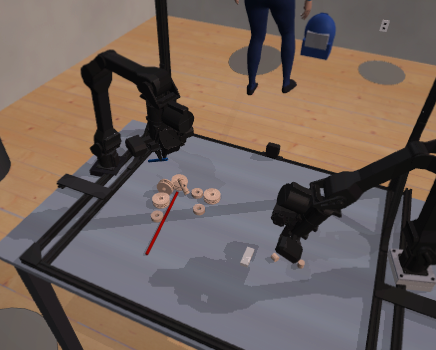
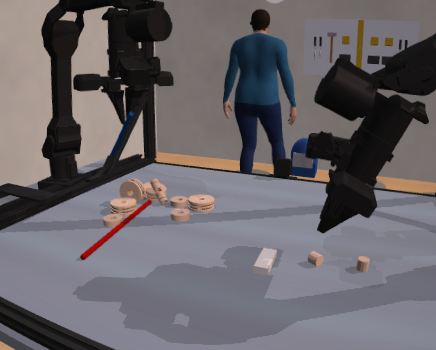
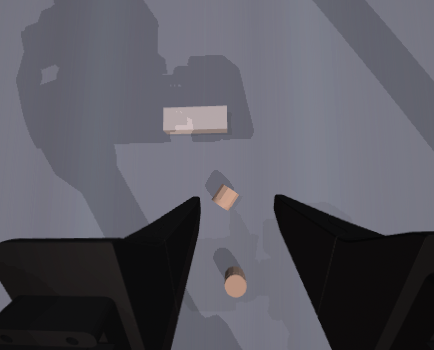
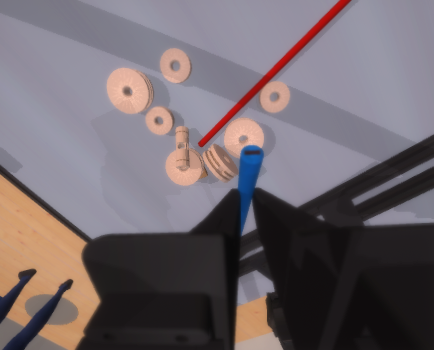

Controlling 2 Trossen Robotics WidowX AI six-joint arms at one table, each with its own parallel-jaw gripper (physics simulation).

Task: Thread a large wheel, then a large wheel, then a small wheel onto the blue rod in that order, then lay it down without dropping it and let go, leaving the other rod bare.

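Frame: origin at the left arm's base, x down, y left, z ahead, level; centimetres.
Where they show: left gripper, fingertip midpoint: [image 1: 278, 243] [image 2: 321, 225] [image 3: 236, 202]; right gripper, fingertip midpoint: [image 1: 162, 159] [image 2: 126, 124] [image 4: 245, 195]; left arm's base, origin of the base link: [image 1: 412, 264]; right arm's base, origin of the base link: [image 1: 108, 163] [image 2: 64, 177].
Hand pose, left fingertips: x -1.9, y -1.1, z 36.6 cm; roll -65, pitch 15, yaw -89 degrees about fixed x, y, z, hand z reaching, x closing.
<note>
Each offset is from my left fingertips to the top centre of the thing. "pt": to the spot under its first point.
My right gripper [image 4: 245, 195] is shut on the blue rod [image 1: 158, 160] [image 2: 122, 134] [image 4: 251, 170], which is tilted and raised beyond the wheels; no wheel shows on it. Large wheels include a grooved one @(dx +4.3, dy -21.2, dz +21.0 cm) [image 1: 212, 195] [image 2: 201, 203] [image 4: 127, 91], one left of it @(dx +4.3, dy -17.2, dz +37.2 cm) [image 1: 161, 200] [image 2: 123, 206] [image 4: 243, 135], and one on its edge @(pt dx +2.2, dy -20.6, dz +36.3 cm) [image 1: 165, 186] [image 2: 132, 191] [image 4: 220, 163]. Small wheels @(dx +5.0, dy -15.1, dz +24.5 cm) [image 1: 199, 209] [image 2: 180, 215] [image 4: 175, 65] lie near them. The bare red rod @(dx +5.4, dy -9.1, dz +34.8 cm) [image 1: 162, 222] [image 2: 116, 230] [image 4: 275, 70] lies on the table. My left gripper [image 2: 322, 230] [image 3: 236, 202] is open and empty, above the table at the right.
A pegged piece @(dx +1.2, dy -23.1, dz +30.9 cm) [image 1: 183, 186] [image 2: 159, 191] [image 4: 182, 145] leans by a large wheel. A white block @(dx +5.1, dy +1.2, dz +8.2 cm) [image 1: 247, 256] [image 2: 265, 261] [image 3: 195, 119] and two short wooden cylinders @(dx +4.6, dy +2.0, dz -6.9 cm) [image 1: 301, 263] @(dx +4.5, dy +0.7, dz +0.4 cm) [image 2: 315, 258] [image 3: 235, 285] lie near my left gripper. Black rails [image 1: 90, 207] edge the table.
</note>
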